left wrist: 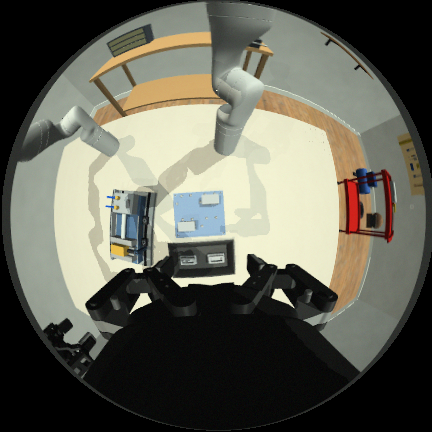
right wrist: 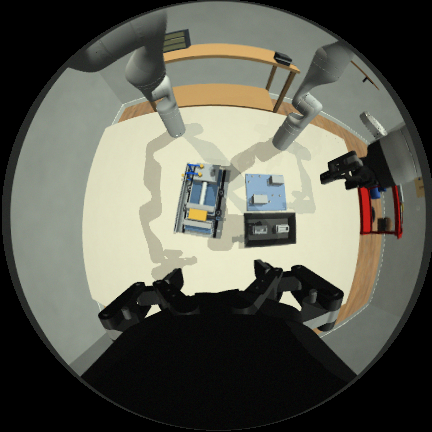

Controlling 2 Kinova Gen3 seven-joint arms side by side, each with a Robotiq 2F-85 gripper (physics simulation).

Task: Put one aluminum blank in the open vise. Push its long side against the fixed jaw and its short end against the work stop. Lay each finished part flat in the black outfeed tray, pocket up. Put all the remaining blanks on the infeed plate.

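Pixels of known places: left gripper, fingertip midpoint: (left wrist: 209,263) (right wrist: 334,182); right gripper, fingertip midpoint: (left wrist: 79,328) (right wrist: 217,272); left arm's base at its link origin: (left wrist: 224,145) (right wrist: 279,143); right arm's base at its link origin: (left wrist: 112,148) (right wrist: 176,130).
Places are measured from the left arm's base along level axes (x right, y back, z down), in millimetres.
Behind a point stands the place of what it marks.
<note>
The vise (left wrist: 131,202) @[x 331, y -240, z -96 mm] (right wrist: 210,172) @[x 355, y -243, z -97 mm] has a grey end housing, a screw and grey jaws. A yellow block (left wrist: 119,250) @[x 382, y -402, z -116 mm] (right wrist: 197,214) @[x 394, y -402, z -116 mm] shows at its jaw end; I cannot tell whether a blank lies there. Two light grey blanks (left wrist: 210,199) @[x 62, y -236, z -44 mm] (left wrist: 186,226) @[x 149, y -328, z -44 mm] (right wrist: 276,180) @[x 72, y -242, z -44 mm] (right wrist: 259,199) @[x 156, y -331, z -44 mm] lie apart on the blue infeed plate (left wrist: 215,230) @[x 46, y -350, z -8 mm] (right wrist: 262,187) @[x 127, y -267, z -8 mm]. Two finished parts (left wrist: 188,259) @[x 151, y -453, z -32 mm] (left wrist: 216,258) @[x 47, y -452, z -33 mm] (right wrist: 259,229) @[x 153, y -454, z -33 mm] (right wrist: 282,228) @[x 46, y -451, z -33 mm] lie pocket up in the black tray (left wrist: 200,273) @[x 110, y -511, z -34 mm] (right wrist: 270,244) @[x 105, y -517, z -41 mm]. My left gripper (left wrist: 209,263) @[x 70, y -343, z -341 mm] is open, high above the tray side. My right gripper (right wrist: 217,272) @[x 324, y -489, z -393 mm] is open, high in front of the vise.
The left arm's hand shows at the right of the right wrist view, and the right gripper's fingers at the lower left of the left wrist view. Both arms' shadows cross the cream surface. A wooden bench (left wrist: 170,87) (right wrist: 220,95) and a red cart (left wrist: 352,205) (right wrist: 366,210) stand beyond.
</note>
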